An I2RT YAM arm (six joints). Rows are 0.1 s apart.
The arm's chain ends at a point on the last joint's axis. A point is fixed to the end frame.
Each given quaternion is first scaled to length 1.
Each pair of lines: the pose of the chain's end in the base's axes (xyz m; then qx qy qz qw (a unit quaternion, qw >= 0)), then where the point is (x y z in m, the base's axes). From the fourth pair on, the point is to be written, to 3 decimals.
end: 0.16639, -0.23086, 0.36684, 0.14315, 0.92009, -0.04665, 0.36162
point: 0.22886 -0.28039 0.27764
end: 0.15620, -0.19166, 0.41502, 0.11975, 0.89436, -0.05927, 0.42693
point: 0.23142 -0.24404 0.33813
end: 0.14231, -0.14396, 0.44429, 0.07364, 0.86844, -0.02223, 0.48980
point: 0.23289 -0.18611 0.37847
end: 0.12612, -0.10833, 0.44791, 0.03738, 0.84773, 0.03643, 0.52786
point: 0.227 -0.135 0.389
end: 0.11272, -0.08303, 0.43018, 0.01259, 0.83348, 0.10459, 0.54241
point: 0.218 -0.093 0.374
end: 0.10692, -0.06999, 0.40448, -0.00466, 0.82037, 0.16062, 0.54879
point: 0.214 -0.067 0.352
